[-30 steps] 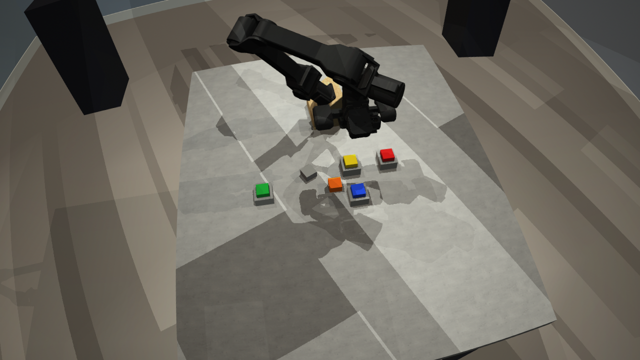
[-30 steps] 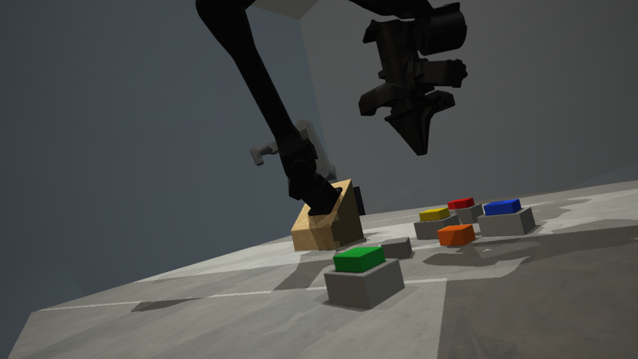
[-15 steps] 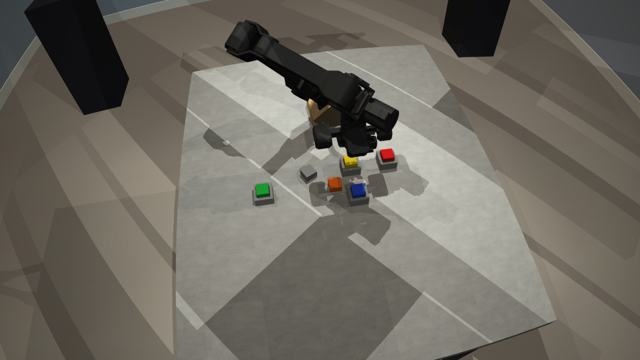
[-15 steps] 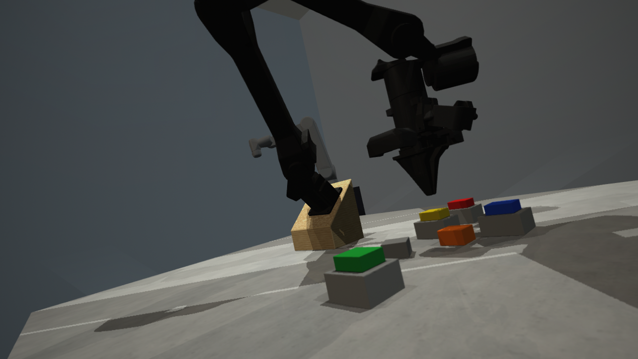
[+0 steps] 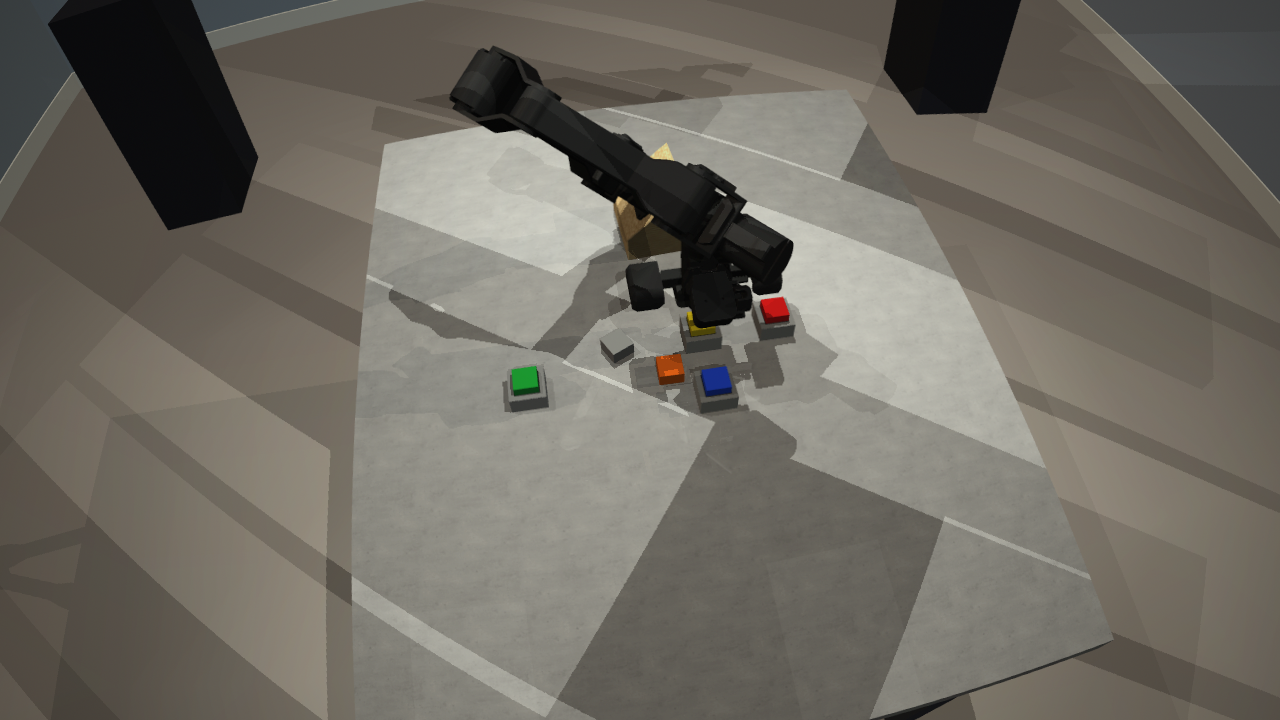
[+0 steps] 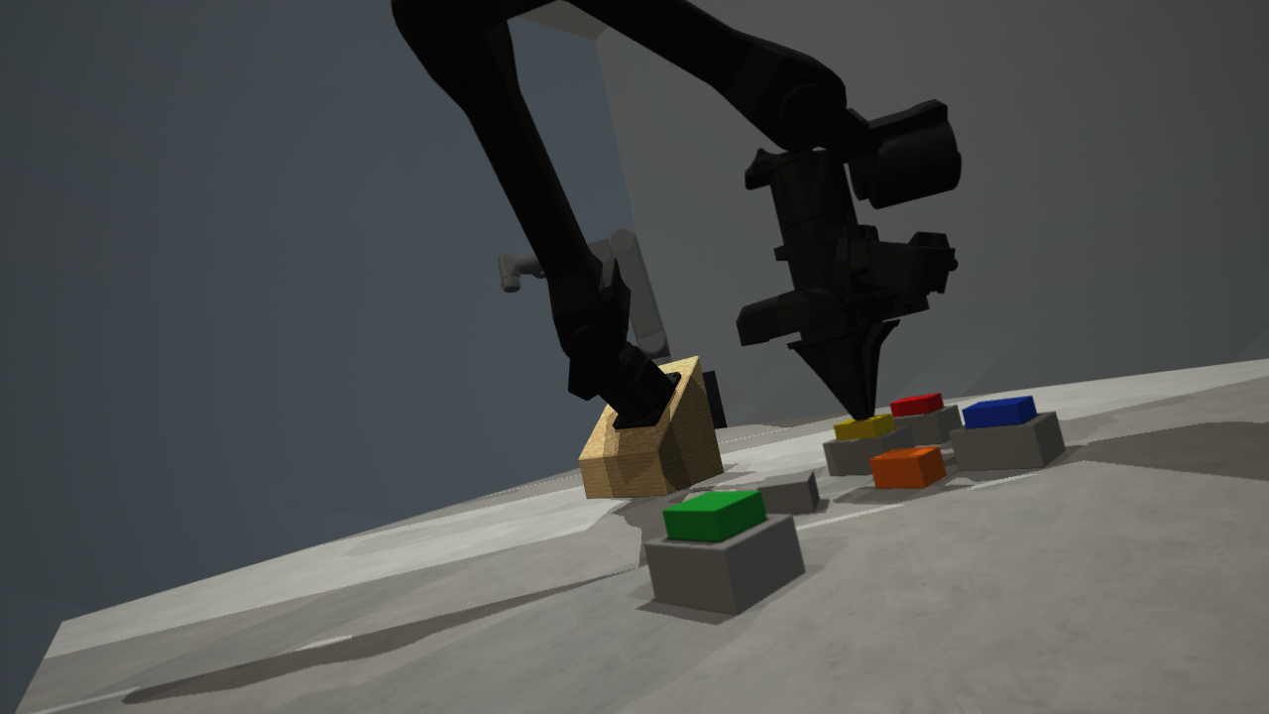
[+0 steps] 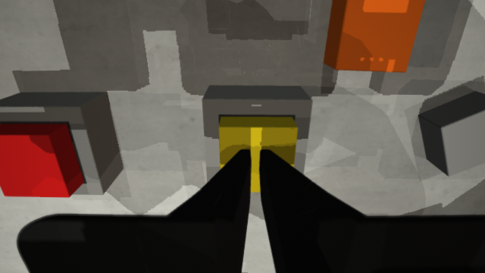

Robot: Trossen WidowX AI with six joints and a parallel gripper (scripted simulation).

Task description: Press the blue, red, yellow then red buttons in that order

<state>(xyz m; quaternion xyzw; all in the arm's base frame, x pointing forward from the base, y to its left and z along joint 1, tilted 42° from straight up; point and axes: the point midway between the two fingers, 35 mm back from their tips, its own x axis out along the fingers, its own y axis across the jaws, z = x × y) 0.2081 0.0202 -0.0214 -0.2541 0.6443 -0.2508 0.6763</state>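
Right now my gripper tip is 10 mm above the yellow button. Also, from my gripper tip: red button (100 mm to the left, 10 mm below); then orange block (50 mm to the right, 50 mm ahead, 30 mm below); then blue button (90 mm ahead, 10 mm below).
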